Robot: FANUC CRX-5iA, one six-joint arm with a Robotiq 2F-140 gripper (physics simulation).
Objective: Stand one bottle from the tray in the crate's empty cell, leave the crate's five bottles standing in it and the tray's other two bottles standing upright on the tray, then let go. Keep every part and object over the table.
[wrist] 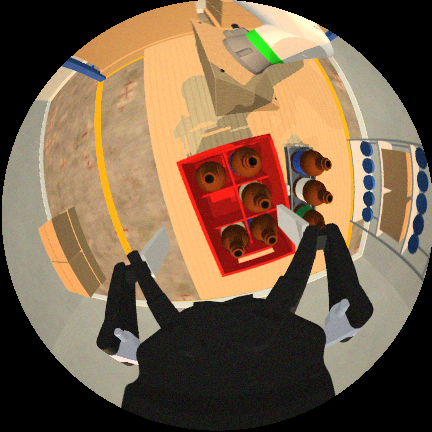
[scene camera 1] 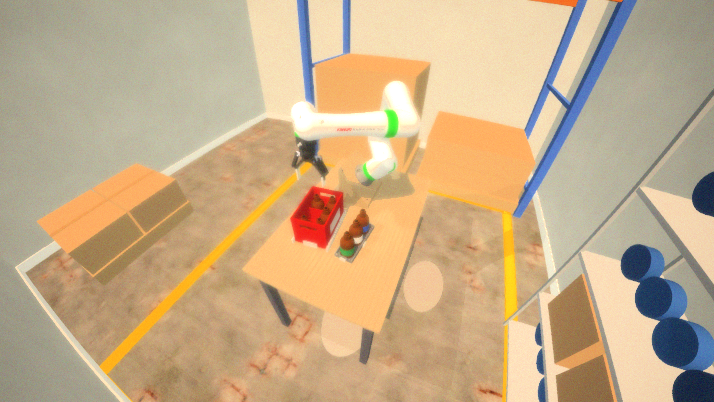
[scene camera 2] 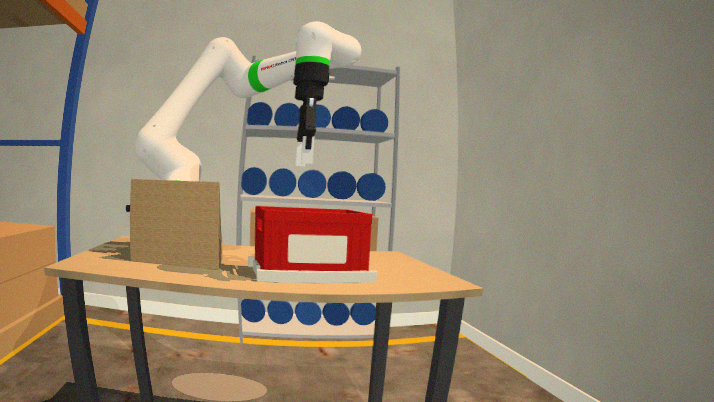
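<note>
My gripper is open and empty, pointing down, high above the crate's level. The red crate stands upright on the table with several brown bottles in its cells. In the wrist view, the empty cell is the middle one of the left column. The grey tray beside the crate bears three upright bottles: blue-label, white-label and green-label. A finger partly covers the tray's green end in the wrist view. The crate hides the tray in scene camera 2.
A brown upright panel stands on the table between the crate and the arm's base. A white strip runs along the crate's foot. A grey shelf unit stands beyond the table.
</note>
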